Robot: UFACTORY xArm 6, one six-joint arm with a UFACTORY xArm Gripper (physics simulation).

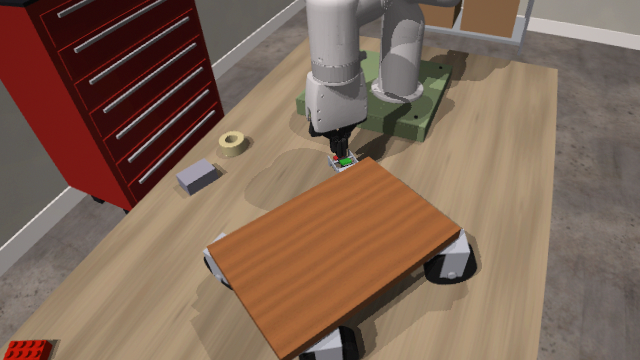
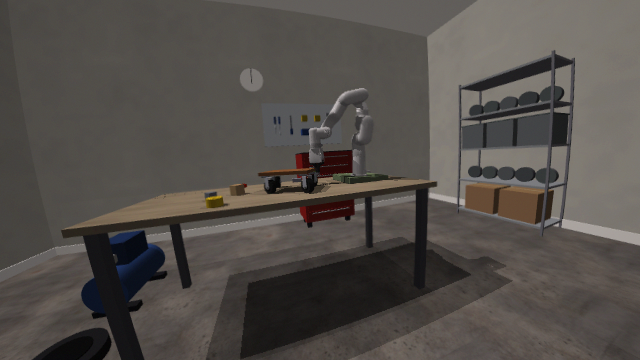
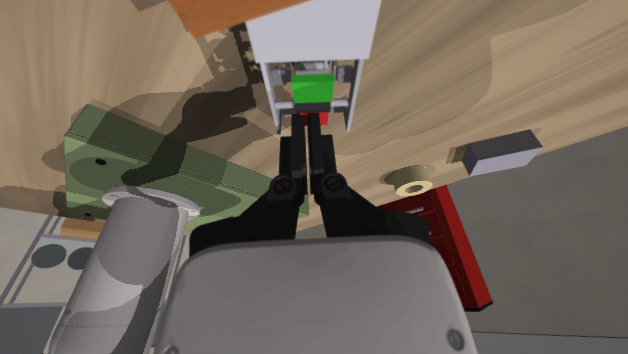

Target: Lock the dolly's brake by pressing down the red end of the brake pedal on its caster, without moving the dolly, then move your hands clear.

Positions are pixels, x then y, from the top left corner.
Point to a grey block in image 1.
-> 194,178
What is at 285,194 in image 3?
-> The gripper.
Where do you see a dolly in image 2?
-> At 307,185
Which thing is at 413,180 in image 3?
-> A tape roll.
